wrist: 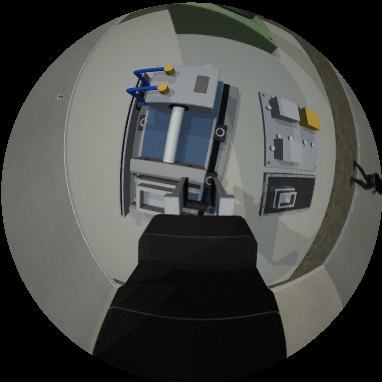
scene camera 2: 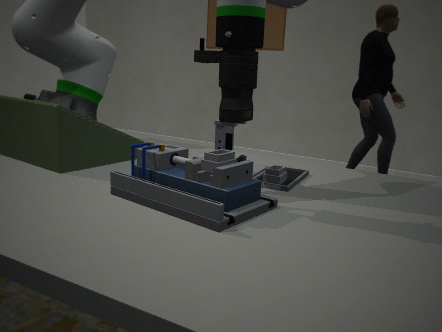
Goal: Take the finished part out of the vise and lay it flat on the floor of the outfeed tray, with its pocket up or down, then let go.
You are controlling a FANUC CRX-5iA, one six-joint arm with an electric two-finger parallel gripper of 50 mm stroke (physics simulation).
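Frame: origin at the arm's base, x back, y right, z up, level; centimetres.
Seen in the pictures: gripper, fingertip midpoint: [wrist: 199, 185] [scene camera 2: 224, 150]; arm's base at its link origin: [scene camera 2: 70, 118].
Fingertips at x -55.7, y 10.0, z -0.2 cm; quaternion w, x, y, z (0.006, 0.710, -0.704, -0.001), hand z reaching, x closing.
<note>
Offsets run from my fingertips to a thing's middle. "spot": to the spot under its first point.
The finished part {dx -1.9, dy +5.3, dz -0.9 cm} [scene camera 2: 219, 158] [wrist: 145, 199], a light grey stepped block with a rectangular pocket facing up, sits between the jaws of the blue vise {dx +4.6, dy +4.4, dz -5.7 cm} [scene camera 2: 245, 194] [wrist: 197, 131]. My gripper [scene camera 2: 224, 148] [wrist: 199, 185] points down, partly open, with nothing between its fingers. In the wrist view its fingers are at the part's right side, and the left finger hides some of the part's right end. In the scene view the fingertips are behind the part, near its top. The outfeed tray [scene camera 2: 299, 180] [wrist: 306, 184], dark with a low rim, is right of the vise and holds another pocketed part {dx -4.3, dy -19.2, dz -8.3 cm} [scene camera 2: 274, 175] [wrist: 285, 198].
A grey plate {spot: dx +5.2, dy -27.5, dz -9.8 cm} [wrist: 306, 159] with blocks, pins and a yellow block {dx +15.8, dy -26.9, dz -8.1 cm} [wrist: 310, 119] lies beside the tray. Blue hoses {spot: dx +13.3, dy +9.7, dz -2.8 cm} [scene camera 2: 143, 162] [wrist: 134, 82] rise at the vise's cylinder end. A black rod {dx -3.2, dy +0.5, dz -1.7 cm} [wrist: 195, 205] shows below the fingers. A green wedge-shaped base [scene camera 2: 75, 142] [wrist: 220, 30] stands beyond the vise.
</note>
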